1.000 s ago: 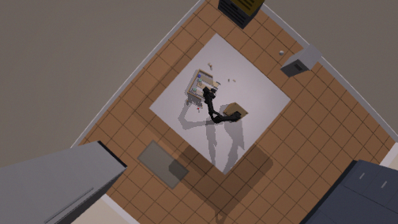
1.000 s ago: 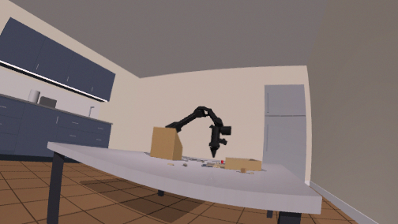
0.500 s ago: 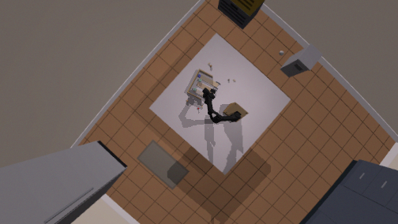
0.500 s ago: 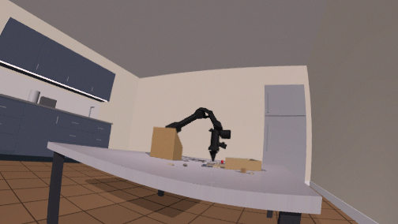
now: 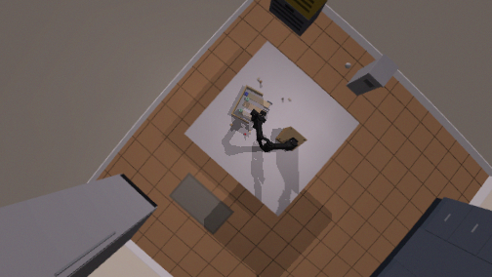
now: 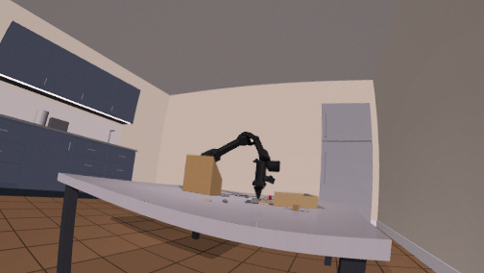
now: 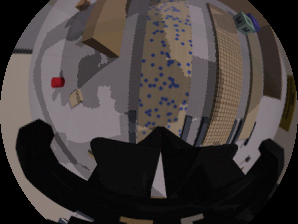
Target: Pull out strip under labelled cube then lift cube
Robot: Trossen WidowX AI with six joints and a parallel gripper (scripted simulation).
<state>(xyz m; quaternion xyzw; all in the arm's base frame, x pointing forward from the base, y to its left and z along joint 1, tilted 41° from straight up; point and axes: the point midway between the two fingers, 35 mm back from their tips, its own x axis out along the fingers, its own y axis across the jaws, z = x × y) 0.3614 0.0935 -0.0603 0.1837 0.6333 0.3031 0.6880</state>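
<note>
The narrow pale strip lies 10 cm ahead of my gripper tip and 2 cm to the left of it. From my gripper tip the other things lie so: small red block: 3 cm ahead, 19 cm to the left; tan gridded strip: 11 cm ahead, 8 cm to the right.
</note>
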